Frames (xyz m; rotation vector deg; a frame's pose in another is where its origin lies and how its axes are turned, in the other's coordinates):
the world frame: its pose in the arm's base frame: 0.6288 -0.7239 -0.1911 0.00 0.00 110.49
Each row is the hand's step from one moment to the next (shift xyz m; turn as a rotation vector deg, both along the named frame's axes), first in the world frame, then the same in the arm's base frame.
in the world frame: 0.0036 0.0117 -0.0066 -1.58 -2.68 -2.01
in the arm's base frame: -0.0122 -0.0007 -0.0066 3.06 -0.54 -2.01
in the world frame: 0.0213 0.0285 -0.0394 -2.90 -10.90 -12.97
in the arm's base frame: -0.0342 0.0100 -0.0394 11.23 1.10 -12.97
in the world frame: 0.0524 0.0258 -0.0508 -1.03 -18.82 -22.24
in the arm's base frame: -0.0425 0.0401 -0.0508 17.99 5.62 -22.24
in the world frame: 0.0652 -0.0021 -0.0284 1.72 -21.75 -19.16
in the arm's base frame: -0.0209 0.0618 -0.0284 19.77 9.22 -19.16
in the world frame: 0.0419 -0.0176 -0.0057 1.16 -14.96 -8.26
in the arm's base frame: 0.0018 0.0454 -0.0057 13.61 6.32 -8.26
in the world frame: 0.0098 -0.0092 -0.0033 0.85 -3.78 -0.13
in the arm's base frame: 0.0052 0.0124 -0.0033 3.24 2.12 -0.13
